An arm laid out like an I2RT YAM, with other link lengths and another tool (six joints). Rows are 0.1 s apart.
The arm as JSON. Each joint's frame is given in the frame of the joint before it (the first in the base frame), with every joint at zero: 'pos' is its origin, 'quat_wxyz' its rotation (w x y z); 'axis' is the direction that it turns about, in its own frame. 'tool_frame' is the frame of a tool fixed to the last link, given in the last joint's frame.
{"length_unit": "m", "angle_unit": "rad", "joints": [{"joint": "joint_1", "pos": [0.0, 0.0, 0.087], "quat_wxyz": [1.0, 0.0, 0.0, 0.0], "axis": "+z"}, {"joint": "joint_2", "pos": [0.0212, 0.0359, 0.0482], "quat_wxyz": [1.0, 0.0, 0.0, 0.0], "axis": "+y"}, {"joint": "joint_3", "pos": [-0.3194, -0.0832, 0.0], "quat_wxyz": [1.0, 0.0, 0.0, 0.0], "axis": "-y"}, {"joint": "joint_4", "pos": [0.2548, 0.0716, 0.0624], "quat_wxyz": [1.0, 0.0, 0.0, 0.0], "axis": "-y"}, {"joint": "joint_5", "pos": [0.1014, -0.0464, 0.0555], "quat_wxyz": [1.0, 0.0, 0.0, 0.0], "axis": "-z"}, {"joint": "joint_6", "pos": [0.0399, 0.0, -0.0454], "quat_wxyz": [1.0, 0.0, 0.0, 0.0], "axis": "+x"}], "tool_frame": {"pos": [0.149, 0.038, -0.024], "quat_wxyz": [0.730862, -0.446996, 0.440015, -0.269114]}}
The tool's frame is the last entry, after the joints.
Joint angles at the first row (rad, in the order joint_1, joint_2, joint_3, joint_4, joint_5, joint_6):
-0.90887, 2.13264, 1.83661, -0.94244, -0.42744, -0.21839
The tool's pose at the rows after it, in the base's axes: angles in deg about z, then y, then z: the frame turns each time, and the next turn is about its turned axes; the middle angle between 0 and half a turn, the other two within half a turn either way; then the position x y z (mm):
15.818 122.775 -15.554 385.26 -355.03 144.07
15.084 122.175 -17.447 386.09 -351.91 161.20
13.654 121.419 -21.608 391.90 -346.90 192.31
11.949 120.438 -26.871 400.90 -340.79 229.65
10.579 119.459 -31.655 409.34 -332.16 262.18
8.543 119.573 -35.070 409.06 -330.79 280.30
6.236 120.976 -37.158 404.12 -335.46 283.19
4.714 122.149 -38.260 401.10 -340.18 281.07
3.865 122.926 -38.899 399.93 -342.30 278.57
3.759 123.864 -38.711 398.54 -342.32 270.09
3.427 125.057 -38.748 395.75 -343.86 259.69
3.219 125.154 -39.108 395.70 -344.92 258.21
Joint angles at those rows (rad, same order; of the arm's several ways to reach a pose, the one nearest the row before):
-0.90810, 2.12084, 1.83820, -0.94705, -0.42783, -0.21878
-0.90275, 2.08724, 1.84156, -0.95425, -0.42667, -0.21876
-0.88332, 2.03766, 1.86828, -0.96876, -0.41180, -0.21841
-0.85509, 1.99035, 1.91786, -0.98782, -0.38816, -0.21841
-0.82380, 1.94916, 1.95907, -0.99927, -0.36221, -0.21839
-0.81082, 1.92092, 1.97888, -1.00573, -0.32635, -0.21992
-0.80893, 1.90987, 1.98200, -1.00999, -0.28134, -0.22336
-0.80892, 1.90986, 1.98194, -1.01032, -0.25044, -0.22564
-0.80662, 1.90987, 1.97778, -1.00768, -0.23060, -0.22641
-0.80434, 1.90984, 1.95446, -0.99736, -0.21839, -0.22793
-0.80435, 1.90984, 1.92545, -0.98246, -0.20199, -0.23290
-0.80435, 1.90872, 1.91787, -0.97372, -0.19818, -0.23558

